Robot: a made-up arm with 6 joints. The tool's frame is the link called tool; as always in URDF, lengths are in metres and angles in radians. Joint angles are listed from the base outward.
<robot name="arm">
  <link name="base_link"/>
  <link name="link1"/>
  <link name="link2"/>
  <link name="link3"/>
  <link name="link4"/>
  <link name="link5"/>
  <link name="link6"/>
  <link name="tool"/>
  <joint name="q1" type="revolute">
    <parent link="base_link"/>
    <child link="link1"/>
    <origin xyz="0 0 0.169" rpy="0 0 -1.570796"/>
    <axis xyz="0 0 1"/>
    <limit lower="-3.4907" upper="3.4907"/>
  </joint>
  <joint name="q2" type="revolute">
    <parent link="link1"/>
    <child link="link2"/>
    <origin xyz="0 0 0" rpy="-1.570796 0 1.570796"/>
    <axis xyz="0 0 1"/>
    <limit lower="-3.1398" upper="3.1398"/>
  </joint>
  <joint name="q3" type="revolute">
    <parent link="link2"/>
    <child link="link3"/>
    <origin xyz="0 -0.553 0" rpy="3.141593 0 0"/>
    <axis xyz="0 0 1"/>
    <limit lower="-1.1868" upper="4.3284"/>
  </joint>
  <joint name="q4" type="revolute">
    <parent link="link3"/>
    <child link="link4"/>
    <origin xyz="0 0 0" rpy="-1.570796 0 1.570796"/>
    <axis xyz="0 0 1"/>
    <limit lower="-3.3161" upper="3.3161"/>
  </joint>
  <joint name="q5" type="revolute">
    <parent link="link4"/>
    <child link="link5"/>
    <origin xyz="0 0 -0.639" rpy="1.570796 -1.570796 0"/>
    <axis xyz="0 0 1"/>
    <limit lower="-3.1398" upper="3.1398"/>
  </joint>
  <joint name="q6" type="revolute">
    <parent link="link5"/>
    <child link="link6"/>
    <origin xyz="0 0 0.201" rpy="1.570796 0 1.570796"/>
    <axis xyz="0 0 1"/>
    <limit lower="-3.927" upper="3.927"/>
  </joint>
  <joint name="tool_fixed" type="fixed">
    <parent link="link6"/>
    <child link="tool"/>
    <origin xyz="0 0 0" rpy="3.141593 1.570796 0"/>
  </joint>
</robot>
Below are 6 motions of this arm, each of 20 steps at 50 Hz.
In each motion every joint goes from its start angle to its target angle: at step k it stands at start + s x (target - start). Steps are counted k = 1, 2, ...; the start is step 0. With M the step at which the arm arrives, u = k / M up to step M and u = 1 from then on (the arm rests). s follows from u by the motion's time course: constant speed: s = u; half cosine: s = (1 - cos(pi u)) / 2; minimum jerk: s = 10 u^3 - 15 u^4 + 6 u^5.
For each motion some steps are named. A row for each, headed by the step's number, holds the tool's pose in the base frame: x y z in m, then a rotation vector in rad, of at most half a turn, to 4 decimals.
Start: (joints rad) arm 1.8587 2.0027 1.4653 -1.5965 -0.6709 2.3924
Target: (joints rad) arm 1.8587 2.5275 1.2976 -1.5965 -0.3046 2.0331
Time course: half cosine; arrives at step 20
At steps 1, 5, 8, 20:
1: -0.2734 0.9050 -0.5657 -0.6808 -0.4323 2.5863
5: -0.2537 0.8386 -0.6427 -0.7659 -0.2556 2.5608
8: -0.2228 0.7341 -0.7404 -0.8862 -0.0158 2.4995
20: -0.1023 0.3273 -0.9524 -1.2702 0.6490 2.1201

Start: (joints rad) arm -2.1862 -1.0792 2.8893 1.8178 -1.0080 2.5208
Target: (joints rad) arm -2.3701 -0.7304 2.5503 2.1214 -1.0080 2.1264
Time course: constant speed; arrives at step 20
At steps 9, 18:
9: 0.6387 0.6440 0.0250 -0.8790 -0.1404 2.0960
18: 0.7554 0.6203 0.2653 -0.9803 -0.2524 1.8841

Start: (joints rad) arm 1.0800 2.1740 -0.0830 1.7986 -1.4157 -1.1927
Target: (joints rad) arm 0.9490 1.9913 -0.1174 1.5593 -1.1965 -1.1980
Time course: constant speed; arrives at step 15
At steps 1, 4, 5, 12, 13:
1: 0.0647 0.2068 -0.7605 -2.5036 0.6531 0.1891
4: 0.0938 0.2270 -0.7516 -2.4467 0.7560 0.1532
5: 0.1036 0.2333 -0.7484 -2.4263 0.7895 0.1415
12: 0.1746 0.2707 -0.7218 -2.2653 1.0125 0.0640
13: 0.1850 0.2751 -0.7175 -2.2397 1.0424 0.0535

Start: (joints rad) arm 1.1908 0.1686 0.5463 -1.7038 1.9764 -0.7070
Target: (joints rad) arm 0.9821 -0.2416 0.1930 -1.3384 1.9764 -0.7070
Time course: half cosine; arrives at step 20
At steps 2, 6, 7, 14, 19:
2: 0.2605 0.7088 0.7662 2.5132 -0.8528 -0.5853
6: 0.2824 0.6556 0.7770 2.5101 -0.9577 -0.5233
7: 0.2895 0.6357 0.7804 2.5073 -0.9963 -0.5000
14: 0.3267 0.4775 0.7964 2.4517 -1.2944 -0.3122
19: 0.3325 0.4166 0.7976 2.4148 -1.4061 -0.2375

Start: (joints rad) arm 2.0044 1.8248 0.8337 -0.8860 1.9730 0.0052
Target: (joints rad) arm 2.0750 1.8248 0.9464 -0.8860 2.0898 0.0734
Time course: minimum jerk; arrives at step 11
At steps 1, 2, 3, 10, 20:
1: -0.2024 0.7389 -0.5897 0.8133 -0.4281 0.9493
2: -0.2055 0.7408 -0.5887 0.8183 -0.4325 0.9479
3: -0.2124 0.7448 -0.5866 0.8293 -0.4421 0.9449
10: -0.2859 0.7821 -0.5614 0.9437 -0.5322 0.9007
20: -0.2865 0.7823 -0.5612 0.9446 -0.5328 0.9003

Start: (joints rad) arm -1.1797 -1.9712 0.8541 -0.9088 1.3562 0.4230
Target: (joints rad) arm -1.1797 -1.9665 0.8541 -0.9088 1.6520 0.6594
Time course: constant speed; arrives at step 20
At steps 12, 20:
12: -0.5209 0.9392 0.3059 0.0961 2.4321 -0.6872
20: -0.5208 0.9390 0.3079 -0.0562 2.3803 -0.5896

